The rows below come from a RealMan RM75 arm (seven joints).
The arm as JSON. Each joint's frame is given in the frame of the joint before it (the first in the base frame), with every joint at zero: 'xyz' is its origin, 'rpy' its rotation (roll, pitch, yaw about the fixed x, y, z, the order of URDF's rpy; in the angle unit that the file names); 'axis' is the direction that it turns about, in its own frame. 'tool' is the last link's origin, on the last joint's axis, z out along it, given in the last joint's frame.
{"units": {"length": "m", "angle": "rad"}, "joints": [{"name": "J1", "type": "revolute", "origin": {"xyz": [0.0, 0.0, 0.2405], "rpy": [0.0, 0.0, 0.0]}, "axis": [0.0, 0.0, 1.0]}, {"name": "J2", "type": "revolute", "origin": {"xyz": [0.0, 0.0, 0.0], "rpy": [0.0, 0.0, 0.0]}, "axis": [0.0, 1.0, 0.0]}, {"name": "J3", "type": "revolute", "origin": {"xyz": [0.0, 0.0, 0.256], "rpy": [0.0, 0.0, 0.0]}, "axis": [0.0, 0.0, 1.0]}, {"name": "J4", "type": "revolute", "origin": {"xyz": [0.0, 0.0, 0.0], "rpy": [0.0, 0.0, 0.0]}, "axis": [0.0, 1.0, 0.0]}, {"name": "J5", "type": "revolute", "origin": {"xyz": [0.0, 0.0, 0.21], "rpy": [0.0, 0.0, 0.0]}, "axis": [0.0, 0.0, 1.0]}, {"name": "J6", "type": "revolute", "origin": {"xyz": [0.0, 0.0, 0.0], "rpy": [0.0, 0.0, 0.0]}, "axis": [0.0, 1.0, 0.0]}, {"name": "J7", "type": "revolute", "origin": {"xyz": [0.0, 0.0, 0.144], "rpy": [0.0, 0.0, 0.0]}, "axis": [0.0, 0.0, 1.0]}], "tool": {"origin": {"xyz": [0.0, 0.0, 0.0], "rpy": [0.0, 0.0, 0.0]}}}
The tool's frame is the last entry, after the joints.
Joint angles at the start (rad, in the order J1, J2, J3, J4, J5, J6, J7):
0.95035 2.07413 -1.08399 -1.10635 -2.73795 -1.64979 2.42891
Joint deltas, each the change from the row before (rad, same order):
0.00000 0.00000 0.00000 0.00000 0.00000 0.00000 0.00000
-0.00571 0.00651 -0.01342 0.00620 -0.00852 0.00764 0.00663
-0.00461 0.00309 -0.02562 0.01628 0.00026 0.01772 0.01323
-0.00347 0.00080 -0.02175 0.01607 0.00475 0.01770 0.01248
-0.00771 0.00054 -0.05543 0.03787 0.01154 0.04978 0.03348
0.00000 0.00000 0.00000 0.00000 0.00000 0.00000 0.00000
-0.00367 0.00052 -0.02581 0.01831 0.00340 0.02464 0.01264
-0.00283 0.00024 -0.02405 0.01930 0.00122 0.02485 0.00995
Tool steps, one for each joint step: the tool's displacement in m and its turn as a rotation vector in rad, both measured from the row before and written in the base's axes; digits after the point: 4 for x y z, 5 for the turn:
0.0000 0.0000 0.0000 0.00000 0.00000 0.00000
0.0028 -0.0017 -0.0044 -0.00401 -0.01150 -0.00740
0.0028 -0.0011 -0.0063 -0.00469 -0.01151 -0.00770
0.0023 -0.0005 -0.0052 -0.00222 -0.00610 -0.00717
0.0054 -0.0005 -0.0119 0.00294 -0.01555 -0.01419
0.0000 0.0000 0.0000 0.00000 0.00000 0.00000
0.0030 -0.0003 -0.0055 0.00142 -0.00932 -0.00406
0.0034 -0.0001 -0.0051 0.00163 -0.01100 -0.00237

